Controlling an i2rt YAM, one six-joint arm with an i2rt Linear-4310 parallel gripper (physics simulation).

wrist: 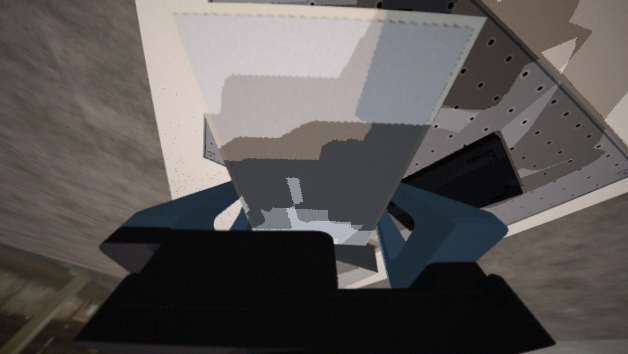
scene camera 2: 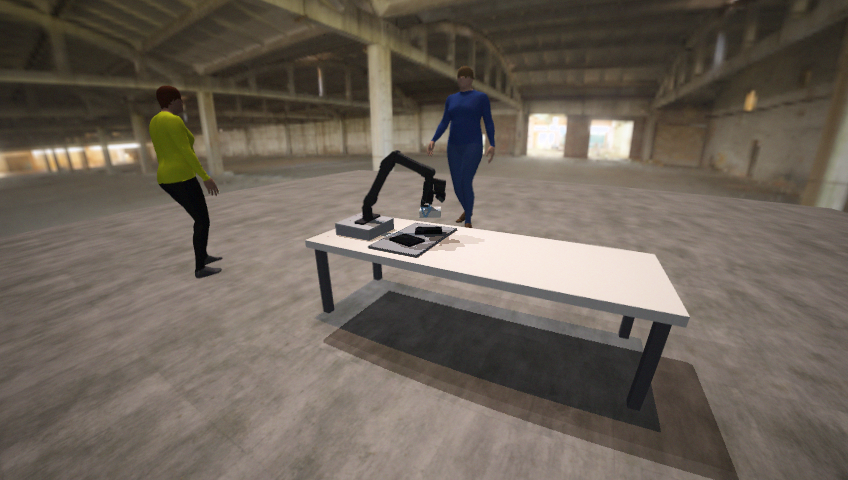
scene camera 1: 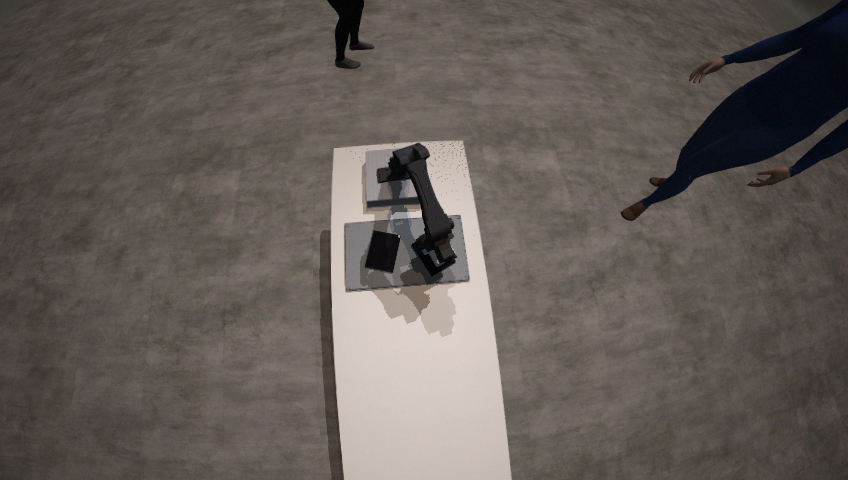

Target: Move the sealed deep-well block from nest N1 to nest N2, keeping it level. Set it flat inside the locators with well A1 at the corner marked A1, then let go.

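Frame: origin at the arm's base, x left, y back, z up, level; centimetres.
Seen in the pictures: gripper, between the fingertips: (wrist: 314,176) (scene camera 2: 425,214); arm's base, origin of its link: (scene camera 2: 367,219) (scene camera 1: 399,173).
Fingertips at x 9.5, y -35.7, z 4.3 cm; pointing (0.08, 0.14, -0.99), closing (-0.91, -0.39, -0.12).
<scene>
Pixels of each thing's top centre, then the offset from my fingertips to it. Level surfaces: height alone.
- sealed deep-well block, centre of its top: (wrist: 308,189) (scene camera 2: 430,208) dx +0.9, dy -2.8, dz +4.2 cm
- black nest N2, centre of its top: (scene camera 1: 433,252) (scene camera 2: 428,228) dx +0.2, dy -2.0, dz -8.5 cm
- Black nest N1, centre of its top: (wrist: 445,199) (scene camera 1: 382,250) (scene camera 2: 406,237) dx -21.0, dy +1.9, dz -8.5 cm
- perforated plate, centre of its top: (wrist: 396,163) (scene camera 1: 405,250) (scene camera 2: 416,236) dx -11.6, dy +0.8, dz -10.2 cm
- white table, height of its surface: dz -11.5 cm
My gripper (scene camera 1: 433,256) (scene camera 2: 429,205) (wrist: 314,176) is shut on the sealed deep-well block (scene camera 2: 430,212) (wrist: 305,100), its blue fingers at the block's two sides. The block, pale and covered by a smooth seal, looks about level in scene camera 2 and hangs above black nest N2 (scene camera 2: 428,230), with a gap below it. Black nest N1 (scene camera 1: 382,252) (scene camera 2: 407,239) (wrist: 470,172) stands empty on the left of the perforated plate (scene camera 1: 354,237) (scene camera 2: 383,245) (wrist: 550,130). Nest labels and well A1 cannot be read. The wrist hides much of N2 in scene camera 1.
The arm stands on a grey riser (scene camera 1: 373,193) (scene camera 2: 357,230) at one end of the white table (scene camera 1: 416,368) (scene camera 2: 535,267). A person in blue (scene camera 1: 761,113) (scene camera 2: 468,118) stands beyond the table. A person in yellow and black (scene camera 2: 175,142) stands past the riser end.
</scene>
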